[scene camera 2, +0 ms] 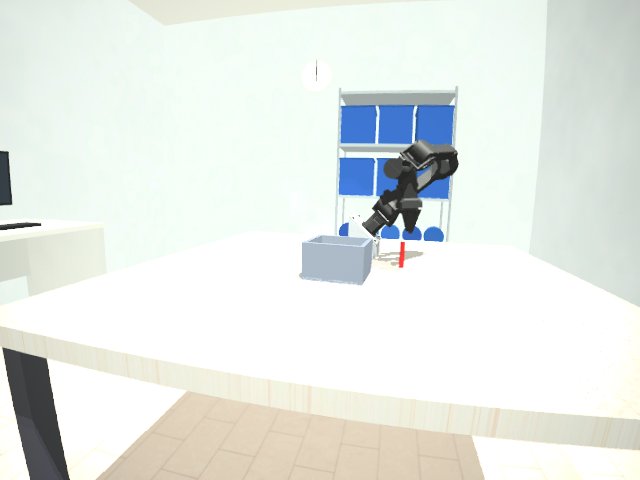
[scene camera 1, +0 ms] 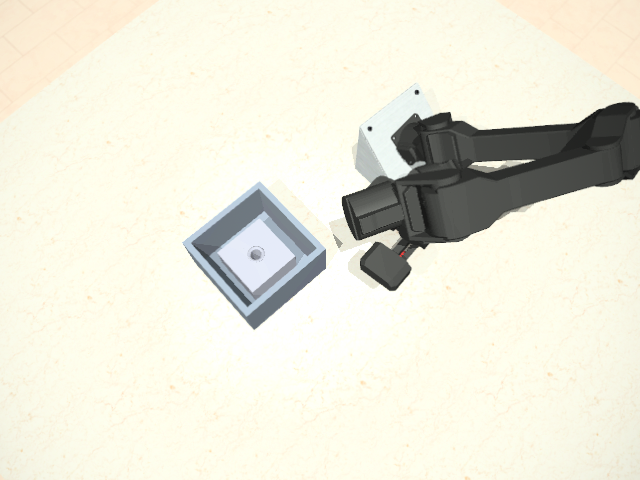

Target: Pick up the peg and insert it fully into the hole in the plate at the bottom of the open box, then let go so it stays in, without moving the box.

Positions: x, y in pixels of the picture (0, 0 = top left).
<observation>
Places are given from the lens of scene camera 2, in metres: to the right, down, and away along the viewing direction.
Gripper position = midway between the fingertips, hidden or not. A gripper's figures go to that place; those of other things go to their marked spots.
gripper [scene camera 2: 408, 232]: 0.27, -0.02, 1.01
blue-grey box [scene camera 2: 326, 258]: 0.02, 0.05, 0.84
</observation>
